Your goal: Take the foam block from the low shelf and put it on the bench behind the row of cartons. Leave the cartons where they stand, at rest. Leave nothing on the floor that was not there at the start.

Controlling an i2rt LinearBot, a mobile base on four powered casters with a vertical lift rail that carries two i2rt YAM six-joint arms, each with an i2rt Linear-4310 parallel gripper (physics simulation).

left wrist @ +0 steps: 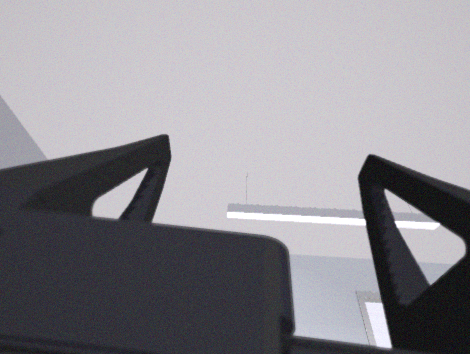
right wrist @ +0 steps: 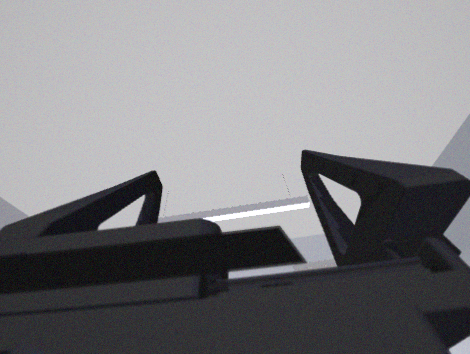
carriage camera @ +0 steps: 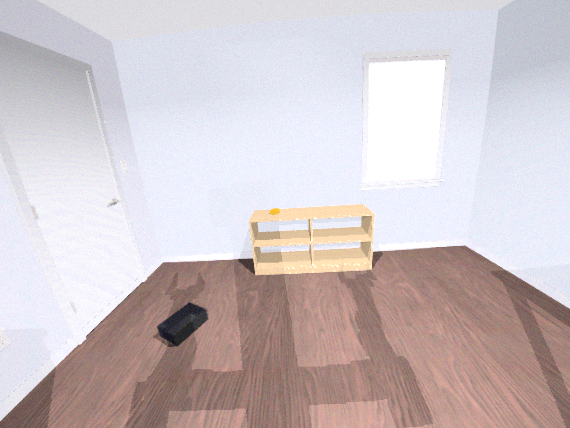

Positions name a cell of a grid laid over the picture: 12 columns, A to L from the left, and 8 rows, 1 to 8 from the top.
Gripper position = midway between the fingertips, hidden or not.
my left gripper: left wrist G4; not seen in the right wrist view (out of frame); not seen in the carriage camera view (out of frame)
my right gripper: right wrist F4; not seen in the left wrist view (out of frame); not seen in the carriage camera view (out of frame)
